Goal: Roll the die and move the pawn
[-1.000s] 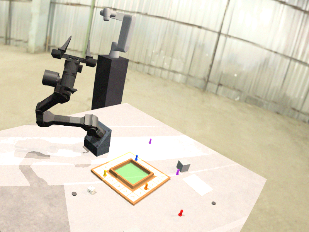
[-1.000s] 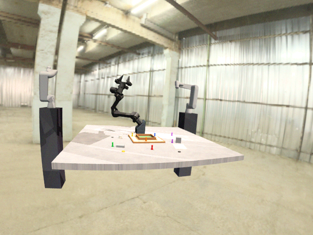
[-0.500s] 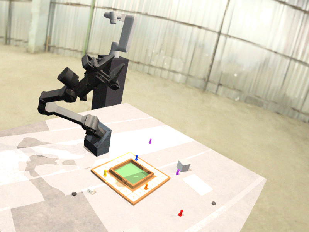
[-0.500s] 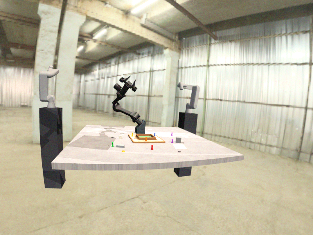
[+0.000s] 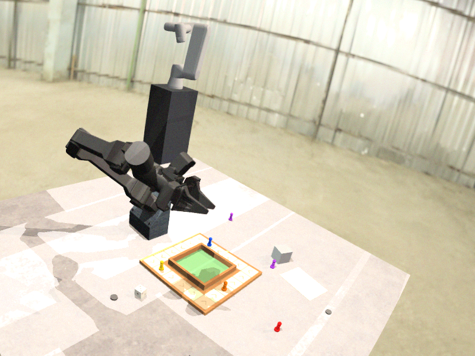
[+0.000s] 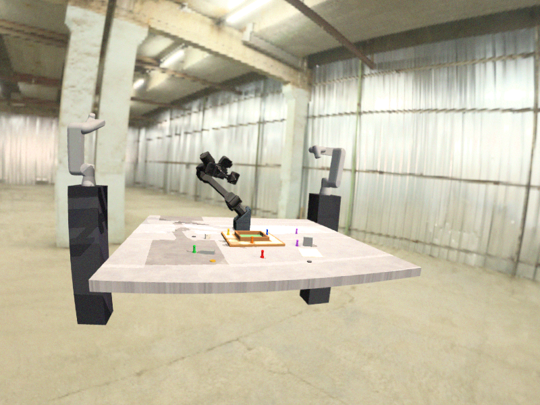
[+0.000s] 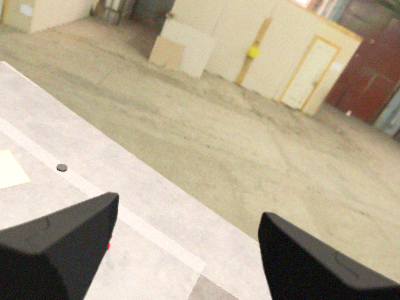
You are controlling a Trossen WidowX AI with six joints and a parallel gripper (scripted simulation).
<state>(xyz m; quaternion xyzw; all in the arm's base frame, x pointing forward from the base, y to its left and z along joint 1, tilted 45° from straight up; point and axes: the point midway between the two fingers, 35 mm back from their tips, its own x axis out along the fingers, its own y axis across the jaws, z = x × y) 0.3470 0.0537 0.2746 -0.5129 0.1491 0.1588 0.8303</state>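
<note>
My gripper tip is now 320 mm above the white die, 130 mm past it and 90 mm to the left of it. The rest, counted from my gripper tip: yellow pawn (300 mm below, 170 mm behind, 30 mm to the left); then orange pawn (300 mm below, 120 mm to the left, 10 mm ahead); then green pawn (310 mm below, 160 mm to the right, 140 mm ahead).
</note>
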